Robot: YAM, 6 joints.
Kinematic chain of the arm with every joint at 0, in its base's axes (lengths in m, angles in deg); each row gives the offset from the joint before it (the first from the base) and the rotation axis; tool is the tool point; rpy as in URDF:
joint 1: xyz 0 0 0.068 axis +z
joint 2: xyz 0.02 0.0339 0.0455 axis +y
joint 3: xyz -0.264 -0.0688 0 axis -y
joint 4: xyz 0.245 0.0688 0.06 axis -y
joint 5: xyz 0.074 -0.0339 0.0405 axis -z
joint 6: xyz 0.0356 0 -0.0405 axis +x
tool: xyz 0 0 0 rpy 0 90 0
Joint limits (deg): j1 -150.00..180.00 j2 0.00..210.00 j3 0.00..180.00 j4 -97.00..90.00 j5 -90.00..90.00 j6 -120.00..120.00
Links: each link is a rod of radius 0.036 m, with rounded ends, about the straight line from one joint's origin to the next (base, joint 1, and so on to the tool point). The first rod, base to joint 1, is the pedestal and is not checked.
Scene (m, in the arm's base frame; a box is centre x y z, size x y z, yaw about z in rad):
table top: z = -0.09
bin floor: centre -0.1 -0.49 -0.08 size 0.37 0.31 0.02 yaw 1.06
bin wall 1: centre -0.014 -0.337 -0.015 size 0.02 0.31 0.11 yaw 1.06
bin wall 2: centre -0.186 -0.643 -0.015 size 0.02 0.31 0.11 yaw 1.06
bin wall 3: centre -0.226 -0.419 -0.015 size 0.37 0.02 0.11 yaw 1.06
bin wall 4: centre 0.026 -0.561 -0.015 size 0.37 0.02 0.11 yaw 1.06
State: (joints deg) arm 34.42 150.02 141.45 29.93 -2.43 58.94
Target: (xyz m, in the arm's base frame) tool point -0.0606 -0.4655 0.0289
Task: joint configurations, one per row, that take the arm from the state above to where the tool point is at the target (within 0.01 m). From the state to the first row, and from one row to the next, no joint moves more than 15 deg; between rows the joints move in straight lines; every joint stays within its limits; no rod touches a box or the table.
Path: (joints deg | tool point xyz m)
1: 19.85 146.70 134.52 27.63 -1.14 58.94 | 0.5626 0.2039 0.2946
2: 5.28 143.38 127.59 25.33 0.14 58.94 | 0.5896 0.0544 0.2802
3: -9.30 140.06 120.66 23.03 1.43 58.94 | 0.5750 -0.0951 0.2651
4: -23.87 136.74 113.72 20.72 2.72 58.94 | 0.5212 -0.2325 0.2494
5: -38.44 133.42 106.79 18.42 4.01 58.94 | 0.4338 -0.3475 0.2334
6: -53.01 130.11 99.86 16.12 5.29 58.94 | 0.3211 -0.4318 0.2171
7: -67.58 126.79 92.93 13.82 6.58 58.94 | 0.1937 -0.4801 0.2008
8: -82.15 123.47 86.00 11.52 7.87 58.94 | 0.0628 -0.4908 0.1845
9: -96.73 120.15 79.07 9.22 9.16 58.94 | -0.0606 -0.4655 0.1684
10: -96.74 129.35 79.57 9.59 8.96 58.94 | -0.0612 -0.4709 0.0989
11: -96.75 138.56 80.06 9.96 8.77 58.94 | -0.0606 -0.4655 0.0289

